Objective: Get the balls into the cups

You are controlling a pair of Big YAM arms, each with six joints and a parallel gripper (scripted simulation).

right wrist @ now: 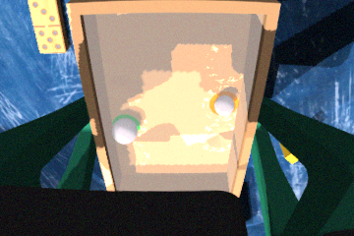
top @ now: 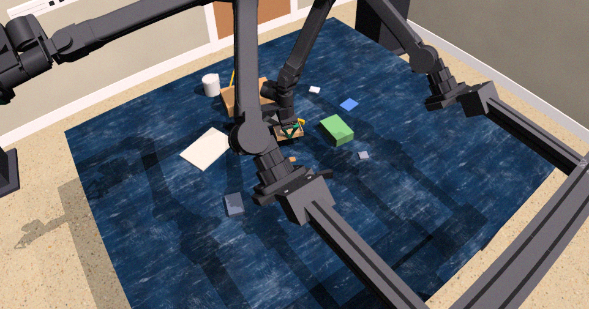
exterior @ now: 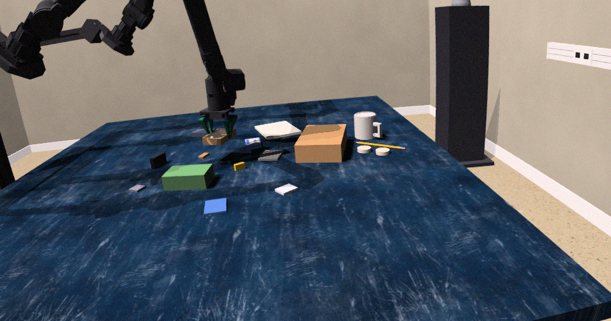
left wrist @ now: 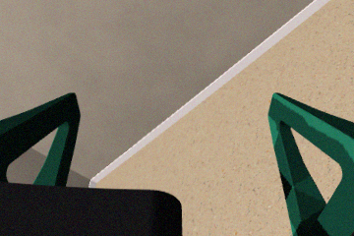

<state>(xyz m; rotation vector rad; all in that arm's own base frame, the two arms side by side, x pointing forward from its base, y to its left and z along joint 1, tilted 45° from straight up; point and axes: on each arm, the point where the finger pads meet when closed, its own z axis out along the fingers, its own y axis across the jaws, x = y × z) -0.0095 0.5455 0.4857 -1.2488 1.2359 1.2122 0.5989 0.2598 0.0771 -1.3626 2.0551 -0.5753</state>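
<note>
The covered wooden puzzle lies 1 cm below my right hand. From my right hand the other things lie so: yellow block 11 cm to the right, 8 cm ahead, 7 cm below; black block 23 cm behind, 6 cm below, 2 cm to the right; green block 20 cm to the right, 6 cm below, 6 cm behind.
</note>
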